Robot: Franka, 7 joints.
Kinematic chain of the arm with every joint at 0, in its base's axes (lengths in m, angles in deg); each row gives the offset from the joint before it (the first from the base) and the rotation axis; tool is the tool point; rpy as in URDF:
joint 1: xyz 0 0 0.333 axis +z
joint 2: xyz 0 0 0 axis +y
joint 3: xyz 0 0 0.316 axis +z
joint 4: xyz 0.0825 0 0 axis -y
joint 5: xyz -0.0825 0 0.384 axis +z
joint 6: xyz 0 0 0 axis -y
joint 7: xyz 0.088 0 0 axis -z
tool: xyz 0 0 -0.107 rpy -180 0 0
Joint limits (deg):
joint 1: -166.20..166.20
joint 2: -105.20..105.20
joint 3: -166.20..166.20
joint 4: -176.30..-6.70
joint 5: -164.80..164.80
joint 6: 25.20..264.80
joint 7: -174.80..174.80
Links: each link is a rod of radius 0.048 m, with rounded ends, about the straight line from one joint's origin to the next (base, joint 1, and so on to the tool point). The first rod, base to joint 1, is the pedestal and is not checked.
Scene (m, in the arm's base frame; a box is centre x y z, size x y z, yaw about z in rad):
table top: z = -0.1
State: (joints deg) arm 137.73 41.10 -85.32 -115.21 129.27 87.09 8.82
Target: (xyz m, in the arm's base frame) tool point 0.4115 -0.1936 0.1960
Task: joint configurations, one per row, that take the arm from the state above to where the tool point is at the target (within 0.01 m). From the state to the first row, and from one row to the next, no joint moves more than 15 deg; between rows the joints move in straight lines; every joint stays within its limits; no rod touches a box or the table.
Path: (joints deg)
1: 124.83 45.48 -84.55 -120.34 129.05 89.91 8.82
2: 111.93 49.87 -83.78 -125.47 128.82 92.72 8.82
3: 99.03 54.25 -83.02 -130.59 128.60 95.54 8.82
4: 86.13 58.63 -82.25 -135.72 128.37 98.36 8.82
5: 73.23 63.01 -81.48 -140.85 128.15 101.17 8.82
6: 60.33 67.40 -80.71 -145.98 127.92 103.99 8.82

